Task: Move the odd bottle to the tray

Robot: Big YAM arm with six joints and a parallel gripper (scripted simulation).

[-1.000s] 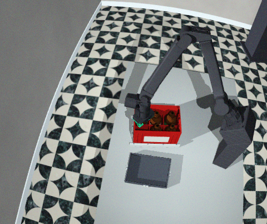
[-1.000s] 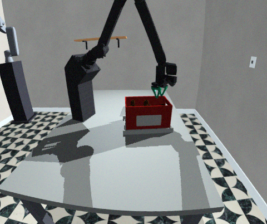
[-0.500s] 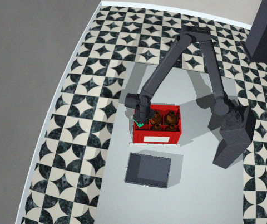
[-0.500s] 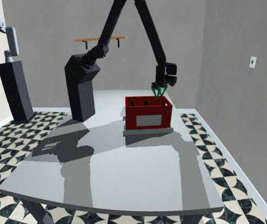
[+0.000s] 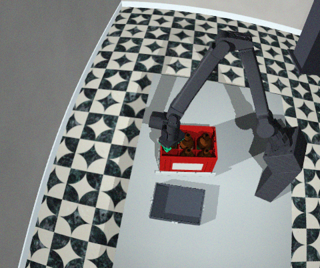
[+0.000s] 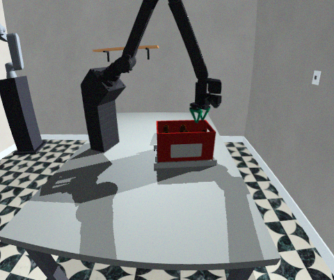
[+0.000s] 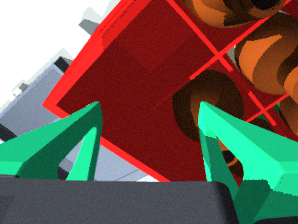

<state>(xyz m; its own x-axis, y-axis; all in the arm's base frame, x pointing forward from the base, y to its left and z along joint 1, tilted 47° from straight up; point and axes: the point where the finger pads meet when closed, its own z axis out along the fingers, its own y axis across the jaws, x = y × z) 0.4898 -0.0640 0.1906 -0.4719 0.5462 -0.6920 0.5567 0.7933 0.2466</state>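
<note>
Now: the crate 110 mm below my hand, 90 mm behind it and 40 mm to the right of it. The rest, counted from my hand: dark grey tray 230 mm to the left, 180 mm below, 30 mm behind; glass bottle 100 mm below, 90 mm behind, 80 mm to the right.
</note>
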